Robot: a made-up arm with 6 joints.
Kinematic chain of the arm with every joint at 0, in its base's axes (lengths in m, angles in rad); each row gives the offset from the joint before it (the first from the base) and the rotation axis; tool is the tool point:
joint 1: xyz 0 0 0.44 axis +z
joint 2: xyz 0.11 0 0 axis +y
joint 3: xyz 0 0 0.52 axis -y
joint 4: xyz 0 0 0.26 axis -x
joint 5: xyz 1.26 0 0 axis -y
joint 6: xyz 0.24 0 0 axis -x
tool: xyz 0 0 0
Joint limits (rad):
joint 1: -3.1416..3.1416
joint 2: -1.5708..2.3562
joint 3: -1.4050..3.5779
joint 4: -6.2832..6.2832
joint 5: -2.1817..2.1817
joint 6: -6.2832..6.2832
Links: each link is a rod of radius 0.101 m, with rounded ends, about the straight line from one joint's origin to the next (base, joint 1, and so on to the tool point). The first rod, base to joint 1, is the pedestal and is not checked.
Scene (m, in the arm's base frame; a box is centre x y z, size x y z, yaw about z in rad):
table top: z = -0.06
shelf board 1: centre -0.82 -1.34 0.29 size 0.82 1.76 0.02 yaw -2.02
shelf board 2: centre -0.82 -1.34 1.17 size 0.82 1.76 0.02 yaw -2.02
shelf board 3: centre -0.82 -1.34 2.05 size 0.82 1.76 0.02 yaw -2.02
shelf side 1: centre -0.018 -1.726 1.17 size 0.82 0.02 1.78 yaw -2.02
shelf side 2: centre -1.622 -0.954 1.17 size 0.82 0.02 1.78 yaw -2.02
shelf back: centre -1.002 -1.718 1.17 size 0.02 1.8 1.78 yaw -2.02
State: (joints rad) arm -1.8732 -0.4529 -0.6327 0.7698 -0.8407 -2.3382
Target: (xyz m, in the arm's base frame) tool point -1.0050 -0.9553 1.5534
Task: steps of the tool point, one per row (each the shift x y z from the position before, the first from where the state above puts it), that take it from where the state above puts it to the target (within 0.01 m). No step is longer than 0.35 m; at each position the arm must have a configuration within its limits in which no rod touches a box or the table.
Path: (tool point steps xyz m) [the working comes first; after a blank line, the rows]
Joints at the target: -2.3135 -0.1495 0.1445 0.8806 -0.5348 -2.3382
Straight joint move there: touches shelf board 2.

1: 0.0535 0.1236 0.0139
2: 0.0570 0.1186 -0.0014
3: 0.0587 0.1088 -0.0126
4: -0.1955 0.0596 0.2502
5: -0.1563 0.1303 0.2603
6: -0.0881 0.1825 0.2599
7: -0.0844 -0.1426 0.0269
8: -0.0775 -0.1587 0.0009
9: -0.0655 -0.1703 -0.0277

